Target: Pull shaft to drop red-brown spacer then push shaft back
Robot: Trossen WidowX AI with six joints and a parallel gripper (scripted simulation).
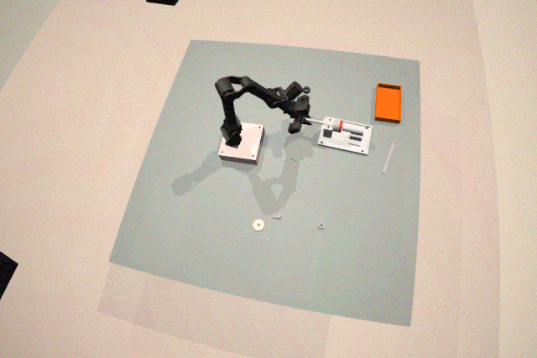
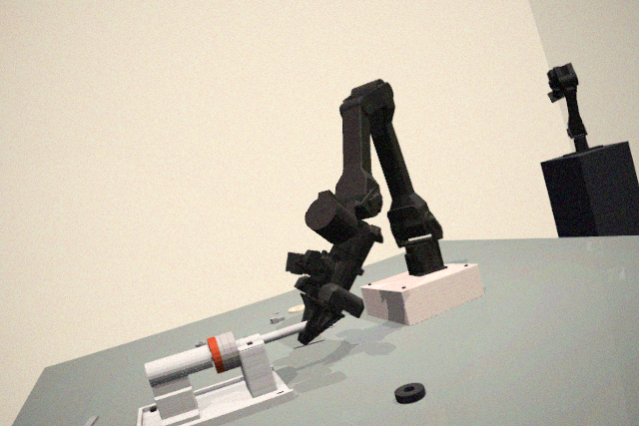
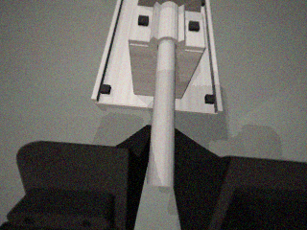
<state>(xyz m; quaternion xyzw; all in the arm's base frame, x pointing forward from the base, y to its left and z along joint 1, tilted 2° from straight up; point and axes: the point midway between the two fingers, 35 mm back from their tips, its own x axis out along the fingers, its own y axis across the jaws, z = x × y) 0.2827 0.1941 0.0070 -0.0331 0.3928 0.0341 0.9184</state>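
Right now the grey shaft is 6 cm ahead of my gripper tip and 2 cm above it. The rest, counted from my gripper tip: black ring: 21 cm to the left, 9 cm behind, 5 cm below; then orange-red spacer: 13 cm ahead, 2 cm above, 1 cm to the left; then grey spacer: 11 cm ahead, 2 cm above, 1 cm to the left.
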